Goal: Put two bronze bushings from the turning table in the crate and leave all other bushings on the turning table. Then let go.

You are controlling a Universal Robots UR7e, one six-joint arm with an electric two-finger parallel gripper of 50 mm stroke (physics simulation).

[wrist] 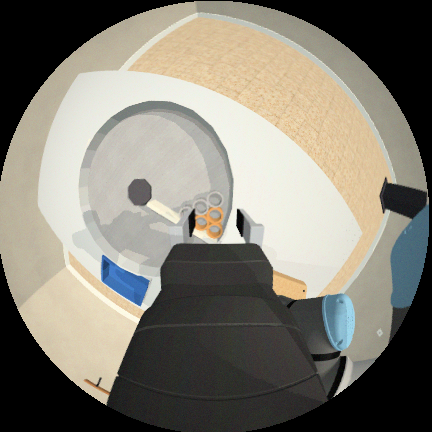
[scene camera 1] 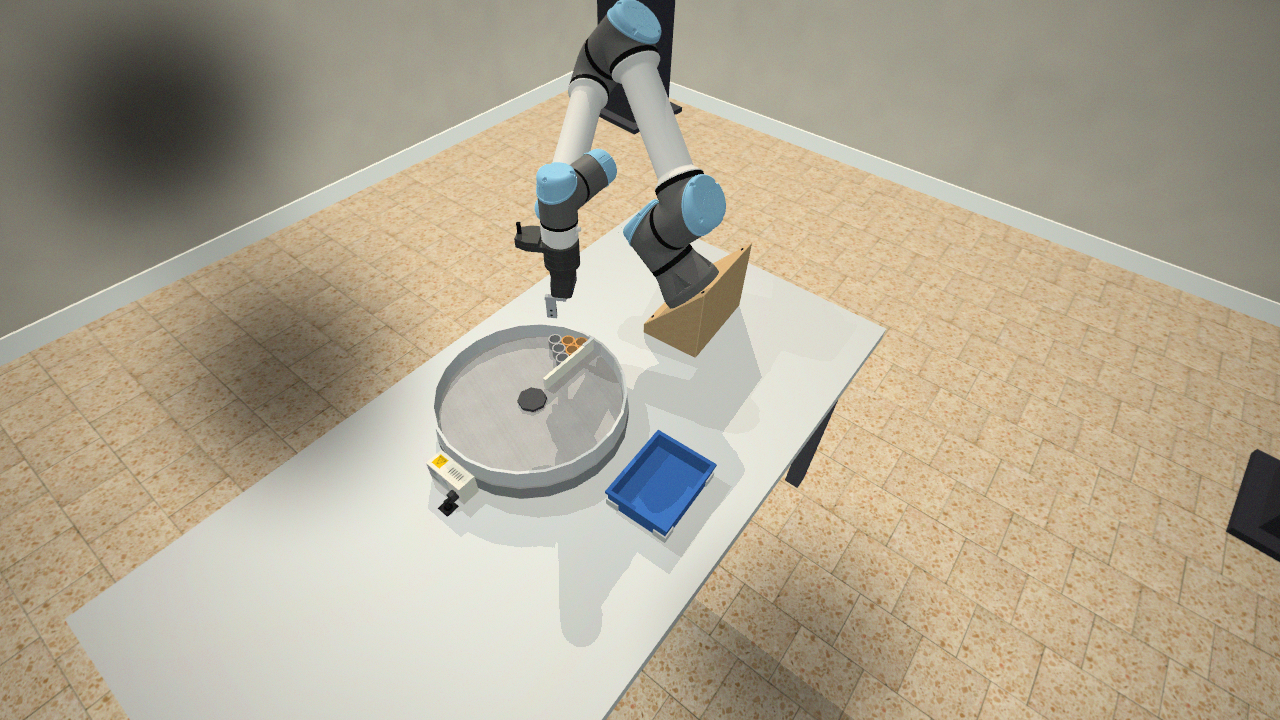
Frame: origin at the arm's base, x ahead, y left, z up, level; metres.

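Where they show: gripper, fingertip midpoint: (wrist: pixel 215 216) (scene camera 1: pixel 554 308); arm's base at its link origin: (scene camera 1: pixel 693 289).
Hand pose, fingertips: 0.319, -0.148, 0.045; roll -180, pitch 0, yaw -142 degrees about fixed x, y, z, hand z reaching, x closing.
Each offset is from my fingertips to the top centre of the thing, as dx, dy, dz. "spot": to the spot under its first point.
The turning table @[+0.152, +0.086, -0.117] (scene camera 1: pixel 487 402) (wrist: pixel 115 150) carries a close group of upright bushings beside its pale bar @[spot: +0.033, +0.078, -0.100] (scene camera 1: pixel 569 363) (wrist: pixel 164 211), near the rim. Three are bronze: one bronze bushing (wrist: pixel 216 214), a second bronze bushing (wrist: pixel 201 222) and a third bronze bushing (wrist: pixel 215 230) touch or nearly touch. Grey bushings @[spot: +0.012, +0.014, -0.114] (scene camera 1: pixel 558 348) (wrist: pixel 200 206) stand alongside; one is partly hidden by a finger in the wrist view. My gripper (scene camera 1: pixel 555 309) (wrist: pixel 215 216) is open and empty, above the rim area near the group. The blue crate @[+0.091, +0.423, -0.128] (scene camera 1: pixel 686 451) (wrist: pixel 103 270) shows no bushings inside in the scene view.
A dark hub @[+0.152, +0.086, -0.117] (scene camera 1: pixel 531 399) (wrist: pixel 139 192) is at the turning table's centre, and a raised wall runs round it. A white box @[spot: +0.390, +0.127, -0.120] (scene camera 1: pixel 452 476) with a yellow label sits at its outer wall. A wooden wedge (scene camera 1: pixel 698 313) (wrist: pixel 290 285) stands beneath the arm's base.
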